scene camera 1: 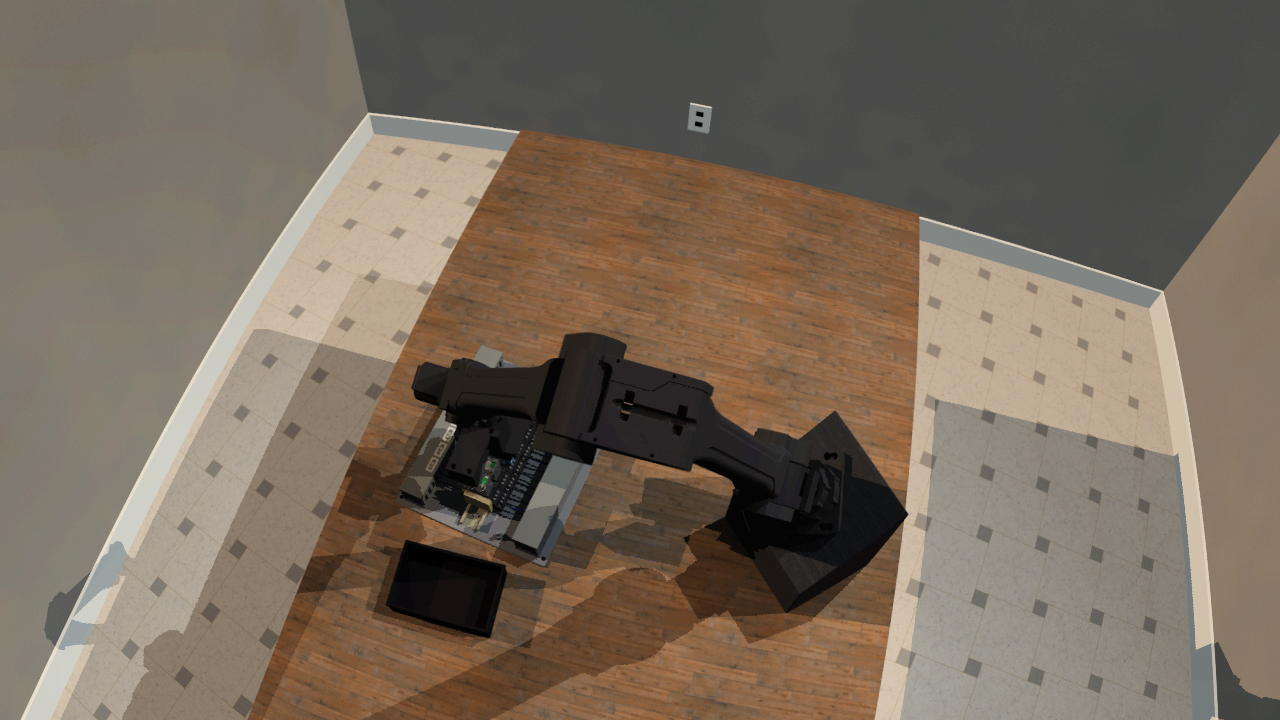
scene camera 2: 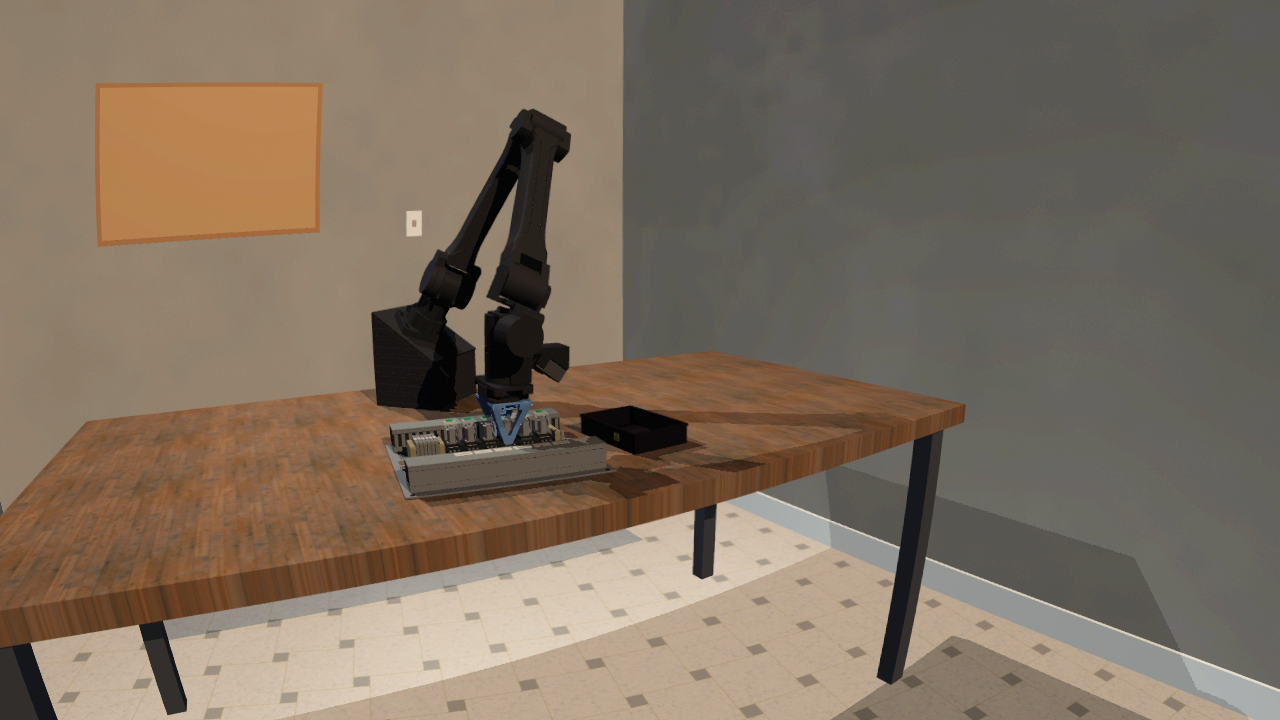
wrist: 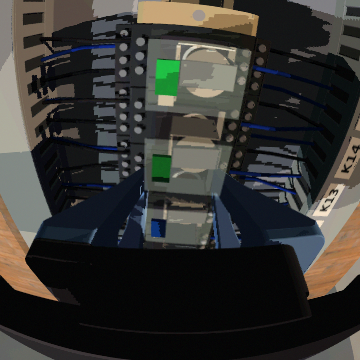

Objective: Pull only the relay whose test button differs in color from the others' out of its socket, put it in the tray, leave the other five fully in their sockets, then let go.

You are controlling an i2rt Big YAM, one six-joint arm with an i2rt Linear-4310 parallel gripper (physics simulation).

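Places are measured from the arm's base along level axes (x ahead, y left, z up), in metres.
Pixels of known places: gripper, fingertip midpoint: (scene camera 1: 500, 457) (scene camera 2: 503, 441) (wrist: 178, 176); arm's base at its link origin: (scene camera 1: 814, 492) (scene camera 2: 420, 330).
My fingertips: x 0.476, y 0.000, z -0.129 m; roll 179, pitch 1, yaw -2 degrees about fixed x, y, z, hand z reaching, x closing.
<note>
For each thing: its top centre in the pictures, then the offset to it from my fingertips.
- clear relay at its top centre: (wrist: 177, 230) (scene camera 2: 504, 415) dx +0.000, dy +0.004, dz +0.042 m
- blue test button at its top centre: (wrist: 157, 229) dx -0.008, dy +0.005, dz +0.042 m
- black tray at its top centre: (scene camera 1: 444, 585) (scene camera 2: 632, 418) dx +0.012, dy +0.237, dz +0.008 m
In the wrist view a clear relay (wrist: 186, 229) with a blue test button (wrist: 158, 228) stands in the row, its lower part hidden by my gripper. Two relays (wrist: 207, 75) (wrist: 197, 157) beyond it have green buttons. Other relays (scene camera 2: 452, 433) stand in the row in scene camera 2; their green tops show. My gripper (wrist: 178, 176) (scene camera 2: 508, 438) points down with its blue fingers along both sides of the blue-button relay, shut on it. The relay appears in line with the row; its socket is hidden. The black tray (scene camera 1: 456, 554) (scene camera 2: 657, 438) stands beside the panel, with no relay visible inside.
Grey wire ducts (scene camera 2: 510, 467) (scene camera 1: 544, 514) run along both sides of the relay row. Tan end blocks (scene camera 2: 425, 445) (wrist: 197, 17) stand at its ends. Blue and black wires (wrist: 82, 49) run from the sockets to the ducts. The black arm base (scene camera 1: 832, 537) (scene camera 2: 407, 358) stands on the table.
</note>
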